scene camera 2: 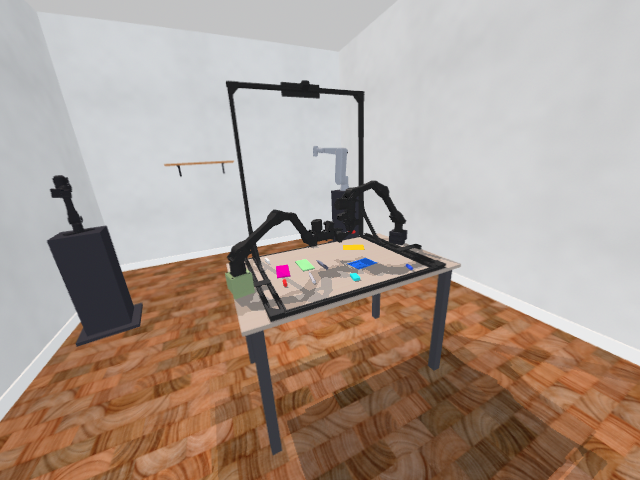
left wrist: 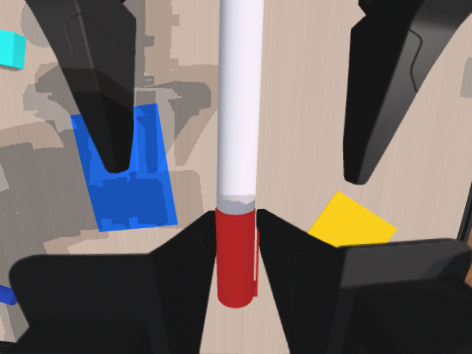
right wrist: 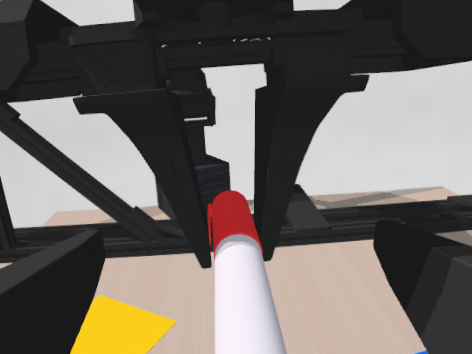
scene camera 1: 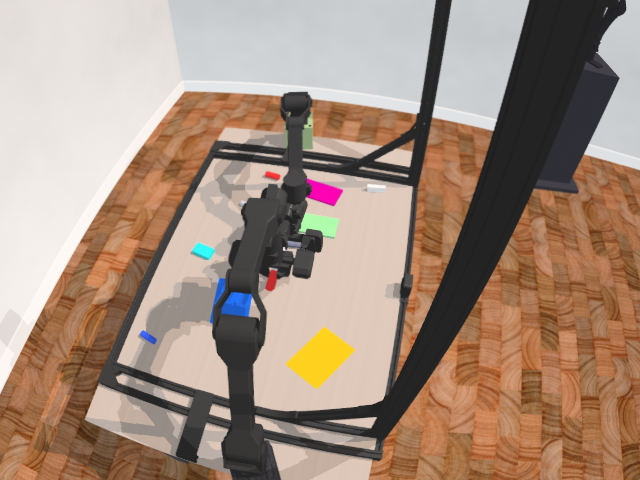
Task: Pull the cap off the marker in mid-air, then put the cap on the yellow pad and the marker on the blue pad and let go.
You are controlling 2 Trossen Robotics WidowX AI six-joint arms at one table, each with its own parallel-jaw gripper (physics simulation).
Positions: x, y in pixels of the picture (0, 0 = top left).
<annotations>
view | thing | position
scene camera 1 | my left gripper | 273, 276
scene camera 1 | my right gripper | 275, 262
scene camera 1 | blue pad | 239, 304
</annotations>
